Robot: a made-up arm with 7 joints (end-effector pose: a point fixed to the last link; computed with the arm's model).
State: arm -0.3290 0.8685 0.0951 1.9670 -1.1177 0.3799 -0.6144
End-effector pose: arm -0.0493 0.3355 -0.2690 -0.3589 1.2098 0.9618
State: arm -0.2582 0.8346 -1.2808 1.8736 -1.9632 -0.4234 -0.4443
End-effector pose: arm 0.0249 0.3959 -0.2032 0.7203 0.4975 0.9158
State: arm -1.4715 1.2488 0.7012 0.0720 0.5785 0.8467 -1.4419
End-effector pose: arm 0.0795 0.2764 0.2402 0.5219 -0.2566 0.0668
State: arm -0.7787 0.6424 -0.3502 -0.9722 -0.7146 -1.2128 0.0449
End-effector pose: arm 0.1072 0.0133 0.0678 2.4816 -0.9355 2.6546
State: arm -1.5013 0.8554 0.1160 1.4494 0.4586 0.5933 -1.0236
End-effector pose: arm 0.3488 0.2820 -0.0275 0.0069 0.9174 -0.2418
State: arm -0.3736 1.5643 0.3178 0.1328 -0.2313 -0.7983 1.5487
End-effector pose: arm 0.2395 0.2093 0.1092 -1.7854 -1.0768 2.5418
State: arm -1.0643 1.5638 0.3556 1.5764 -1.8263 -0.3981 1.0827
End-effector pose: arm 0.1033 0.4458 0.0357 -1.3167 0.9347 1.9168
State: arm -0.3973 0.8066 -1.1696 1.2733 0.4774 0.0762 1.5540
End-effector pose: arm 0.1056 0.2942 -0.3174 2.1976 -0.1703 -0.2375
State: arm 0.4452 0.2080 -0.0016 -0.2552 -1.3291 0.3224 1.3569
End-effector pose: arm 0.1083 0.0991 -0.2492 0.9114 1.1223 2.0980
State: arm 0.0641 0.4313 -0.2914 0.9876 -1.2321 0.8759 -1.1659
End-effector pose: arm -0.0158 0.1574 -0.3756 -2.1477 0.3172 -0.9924
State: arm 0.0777 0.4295 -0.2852 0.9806 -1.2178 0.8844 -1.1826
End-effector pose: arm -0.0200 0.1571 -0.3750 -2.1589 0.3070 -0.9933
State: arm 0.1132 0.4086 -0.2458 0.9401 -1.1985 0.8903 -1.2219
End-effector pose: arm -0.0241 0.1512 -0.3746 -2.1549 0.2530 -0.9512
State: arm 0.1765 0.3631 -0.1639 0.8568 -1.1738 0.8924 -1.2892
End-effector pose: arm -0.0277 0.1404 -0.3732 -2.1314 0.1493 -0.8533
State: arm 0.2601 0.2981 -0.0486 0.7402 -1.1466 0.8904 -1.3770
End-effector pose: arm -0.0302 0.1307 -0.3687 -2.0903 0.0171 -0.7127
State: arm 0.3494 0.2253 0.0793 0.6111 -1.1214 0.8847 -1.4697
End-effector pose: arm -0.0330 0.1279 -0.3607 -2.0343 -0.1131 -0.5615
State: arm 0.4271 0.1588 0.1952 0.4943 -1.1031 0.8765 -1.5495
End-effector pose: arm -0.0368 0.1319 -0.3507 -1.9697 -0.2186 -0.4353
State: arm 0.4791 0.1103 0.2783 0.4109 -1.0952 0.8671 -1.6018
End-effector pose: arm -0.0402 0.1378 -0.3420 -1.9117 -0.2887 -0.3536
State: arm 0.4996 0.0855 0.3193 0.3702 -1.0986 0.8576 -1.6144
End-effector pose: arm -0.0406 0.1414 -0.3374 -1.8752 -0.3174 -0.3164
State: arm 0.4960 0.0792 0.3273 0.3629 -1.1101 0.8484 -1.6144
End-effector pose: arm -0.0377 0.1418 -0.3369 -1.8625 -0.3335 -0.3017
